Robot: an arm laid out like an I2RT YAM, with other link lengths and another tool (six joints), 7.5 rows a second.
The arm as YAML. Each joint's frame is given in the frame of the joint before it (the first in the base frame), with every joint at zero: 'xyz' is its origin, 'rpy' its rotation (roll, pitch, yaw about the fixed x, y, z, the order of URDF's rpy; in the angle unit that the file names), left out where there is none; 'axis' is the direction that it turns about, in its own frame. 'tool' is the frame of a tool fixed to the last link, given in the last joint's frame.
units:
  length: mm
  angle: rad
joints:
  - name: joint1
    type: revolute
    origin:
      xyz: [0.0, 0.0, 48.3]
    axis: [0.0, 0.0, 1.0]
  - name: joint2
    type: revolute
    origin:
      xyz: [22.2, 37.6, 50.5]
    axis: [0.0, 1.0, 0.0]
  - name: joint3
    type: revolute
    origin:
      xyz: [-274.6, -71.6, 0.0]
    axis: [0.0, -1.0, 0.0]
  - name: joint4
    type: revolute
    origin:
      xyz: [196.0, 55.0, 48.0]
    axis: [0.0, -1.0, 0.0]
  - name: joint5
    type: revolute
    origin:
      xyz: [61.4, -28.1, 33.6]
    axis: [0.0, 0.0, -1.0]
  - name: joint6
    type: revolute
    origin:
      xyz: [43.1, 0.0, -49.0]
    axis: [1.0, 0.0, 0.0]
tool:
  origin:
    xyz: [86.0, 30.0, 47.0]
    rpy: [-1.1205, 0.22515, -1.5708]
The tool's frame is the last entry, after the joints.
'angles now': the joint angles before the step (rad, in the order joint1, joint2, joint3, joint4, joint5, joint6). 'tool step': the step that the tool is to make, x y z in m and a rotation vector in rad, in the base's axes. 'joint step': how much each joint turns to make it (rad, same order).
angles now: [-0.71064 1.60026 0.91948 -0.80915 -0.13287 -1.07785]
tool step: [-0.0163 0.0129 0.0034 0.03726 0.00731 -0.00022]
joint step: [-0.01978 -0.05700 -0.04936 -0.04035 -0.02439 -0.01821]
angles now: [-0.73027 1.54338 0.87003 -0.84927 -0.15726 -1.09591]
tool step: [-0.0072 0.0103 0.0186 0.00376 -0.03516 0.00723]
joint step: [-0.00139 -0.08513 0.01350 -0.07617 -0.02674 -0.00715]
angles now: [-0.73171 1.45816 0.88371 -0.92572 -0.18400 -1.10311]
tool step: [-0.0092 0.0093 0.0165 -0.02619 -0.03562 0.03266]
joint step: [0.00090 -0.08797 0.01594 -0.06583 -0.00712 -0.03180]
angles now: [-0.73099 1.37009 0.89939 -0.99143 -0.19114 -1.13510]
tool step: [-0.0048 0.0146 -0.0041 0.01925 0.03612 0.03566]
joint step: [0.05861 -0.01147 -0.02665 -0.02068 0.01066 0.02245]
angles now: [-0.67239 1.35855 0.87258 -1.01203 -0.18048 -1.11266]
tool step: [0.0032 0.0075 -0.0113 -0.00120 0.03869 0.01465]
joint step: [0.07134 0.02498 -0.03162 0.03546 0.02746 0.05585]
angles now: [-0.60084 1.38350 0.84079 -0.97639 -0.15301 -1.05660]
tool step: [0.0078 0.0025 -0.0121 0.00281 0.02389 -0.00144]
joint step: [0.04916 0.04778 -0.02338 0.05698 0.01291 0.05062]
